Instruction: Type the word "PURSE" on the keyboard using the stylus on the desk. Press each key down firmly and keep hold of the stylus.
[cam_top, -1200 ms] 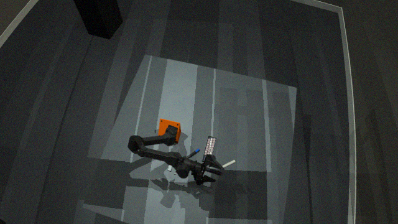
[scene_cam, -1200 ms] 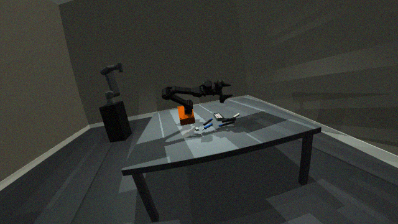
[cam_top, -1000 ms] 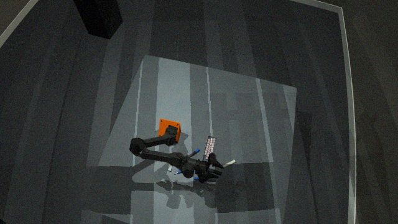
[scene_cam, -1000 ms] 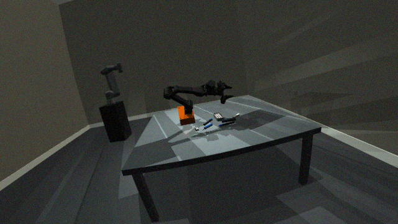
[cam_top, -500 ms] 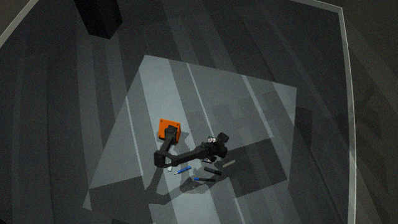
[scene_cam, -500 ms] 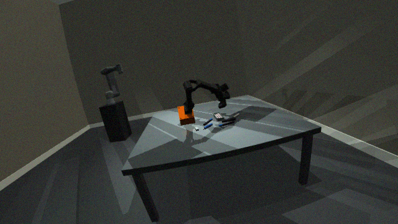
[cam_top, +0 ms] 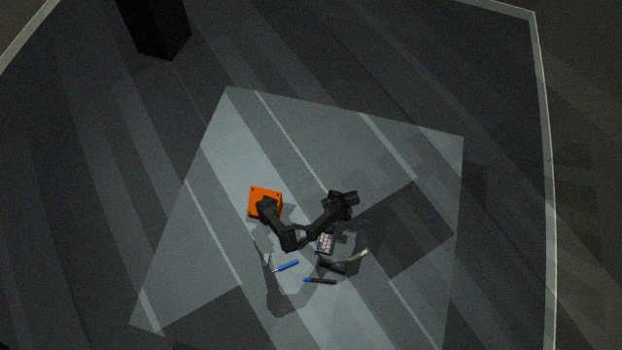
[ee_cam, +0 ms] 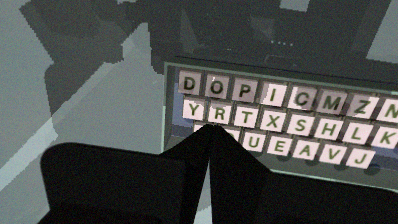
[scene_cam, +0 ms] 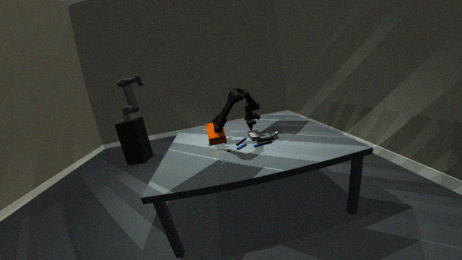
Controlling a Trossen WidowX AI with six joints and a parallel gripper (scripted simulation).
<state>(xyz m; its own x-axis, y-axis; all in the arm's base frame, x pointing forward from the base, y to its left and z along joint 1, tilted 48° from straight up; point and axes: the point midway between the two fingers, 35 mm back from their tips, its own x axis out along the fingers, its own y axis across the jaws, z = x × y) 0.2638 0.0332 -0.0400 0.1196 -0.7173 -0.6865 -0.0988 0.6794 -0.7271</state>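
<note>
The blue stylus is 270 mm to the right of my gripper tip, 120 mm behind it and 30 mm below it. The rest, counted from my gripper tip: white cylinder: 160 mm ahead, 110 mm to the right, 30 mm below; stylus tip: 300 mm to the right, 150 mm behind, 30 mm below; grey block: 260 mm to the right, 200 mm behind, 30 mm below.
</note>
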